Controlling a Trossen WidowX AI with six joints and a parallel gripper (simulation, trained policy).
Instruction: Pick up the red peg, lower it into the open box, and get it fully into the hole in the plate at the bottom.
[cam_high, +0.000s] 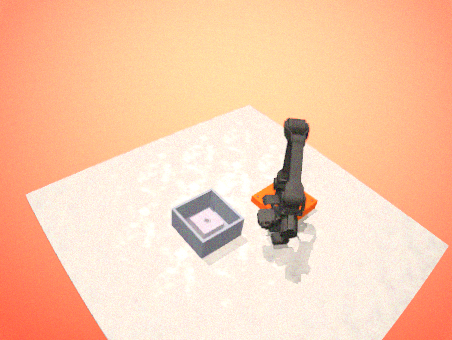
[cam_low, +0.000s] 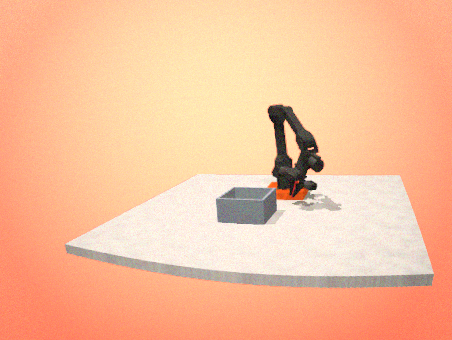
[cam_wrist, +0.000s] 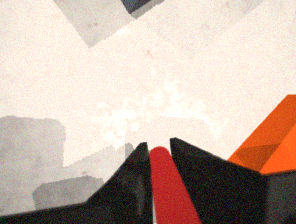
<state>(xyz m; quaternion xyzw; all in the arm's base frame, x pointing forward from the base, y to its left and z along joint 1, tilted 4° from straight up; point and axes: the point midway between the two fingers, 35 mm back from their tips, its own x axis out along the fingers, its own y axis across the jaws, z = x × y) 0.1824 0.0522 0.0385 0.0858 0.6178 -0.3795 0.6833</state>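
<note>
Now: the pale plate 13 cm ahead of my gripper tip and 18 cm to the right of it. From my gripper tip the other things lie so: grey box (13 cm ahead, 18 cm to the right, 1 cm below); red peg (1 cm to the left, 3 cm above).
</note>
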